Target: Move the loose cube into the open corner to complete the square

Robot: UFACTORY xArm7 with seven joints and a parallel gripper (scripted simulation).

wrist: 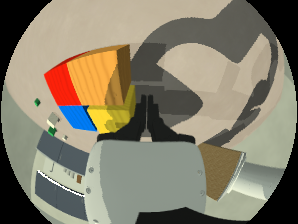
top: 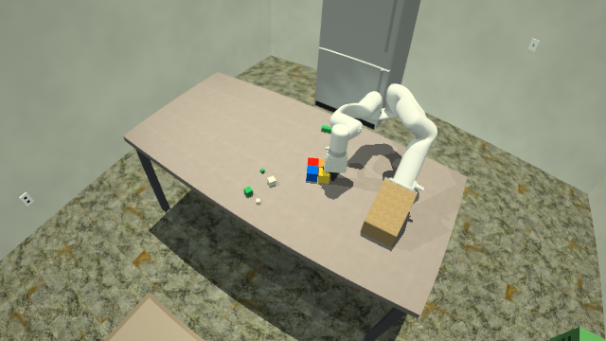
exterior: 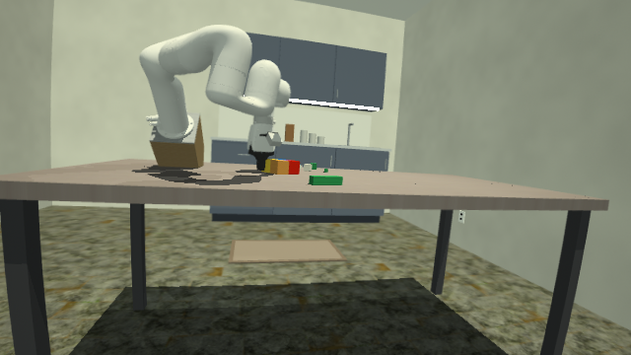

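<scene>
The yellow cube lies 40 mm ahead of my hand and 20 mm to the left of it. From my hand the other things lie so: red cube (110 mm ahead, 20 mm to the right); then blue cube (90 mm ahead, 30 mm to the left); then orange cube (70 mm ahead, 40 mm to the right).
</scene>
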